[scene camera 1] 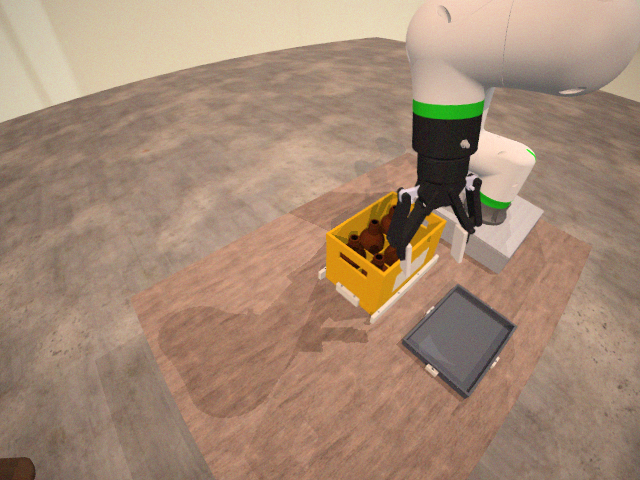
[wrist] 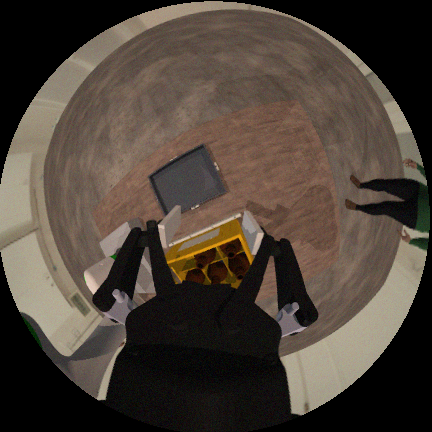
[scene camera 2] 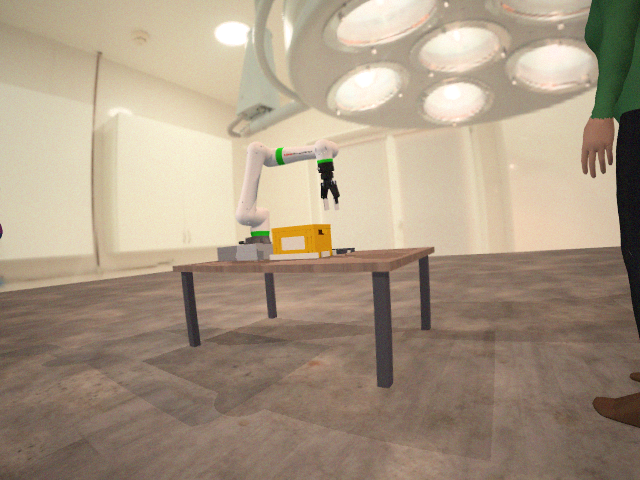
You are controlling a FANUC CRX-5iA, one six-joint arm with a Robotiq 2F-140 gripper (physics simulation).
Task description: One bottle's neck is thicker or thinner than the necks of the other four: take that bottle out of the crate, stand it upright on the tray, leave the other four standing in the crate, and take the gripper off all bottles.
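Where they show: gripper, between the fingertips: (scene camera 1: pixel 430 264) (wrist: pixel 211 216) (scene camera 2: pixel 331 210); arm's base, origin of its link: (scene camera 1: pixel 484 210).
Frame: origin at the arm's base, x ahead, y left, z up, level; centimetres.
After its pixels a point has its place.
Observation:
The yellow crate (scene camera 1: pixel 361 287) {x 54.3, y -7.4, z -0.7 cm} (scene camera 2: pixel 317 240) {x 54.5, y -17.5, z 0.6 cm} (wrist: pixel 231 231) {x 52.2, y -1.9, z 5.4 cm} stands on the table. Several brown bottles stand in it, among them a middle one (scene camera 1: pixel 372 240) {x 43.1, y -14.3, z 3.5 cm}, a near one (scene camera 1: pixel 378 261) {x 50.9, y -6.2, z 7.6 cm} and one at a corner (wrist: pixel 232 248) {x 50.8, y -6.0, z 6.8 cm}. One more bottle (scene camera 1: pixel 390 222) {x 33.8, y -15.5, z 3.8 cm} is partly hidden behind a finger. Which neck differs cannot be told. The dark grey tray (scene camera 1: pixel 460 338) {x 43.0, y 17.9, z -7.9 cm} (scene camera 2: pixel 344 250) {x 54.9, y 12.5, z -6.7 cm} (wrist: pixel 187 180) {x 43.9, y 17.5, z -7.9 cm} lies beside the crate and holds no bottle. My gripper (scene camera 1: pixel 433 254) {x 51.8, y 6.1, z 17.7 cm} (scene camera 2: pixel 331 205) {x 51.8, y 6.1, z 17.7 cm} (wrist: pixel 211 216) {x 51.8, y 6.1, z 17.7 cm} is open and empty, pointing down above the crate, its white pads apart and clear of the bottles.
White rails (scene camera 1: pixel 405 291) {x 42.2, y -0.9, z -7.2 cm} edge the crate's foot, and small pale blocks (scene camera 1: pixel 431 369) {x 55.7, y 17.3, z -7.0 cm} touch the tray. The grey robot base (scene camera 1: pixel 498 253) {x 14.3, y 12.3, z -1.4 cm} (scene camera 2: pixel 253 252) {x 11.5, y -20.1, z -3.8 cm} stands near the crate on the wooden table (scene camera 1: pixel 289 372) {x 79.9, y -4.9, z -8.4 cm} (scene camera 2: pixel 361 260) {x 89.1, y -42.7, z -8.5 cm} (wrist: pixel 280 150) {x 80.8, y 14.2, z -8.5 cm}. A person in green (scene camera 2: pixel 625 62) (wrist: pixel 423 200) stands off the table.

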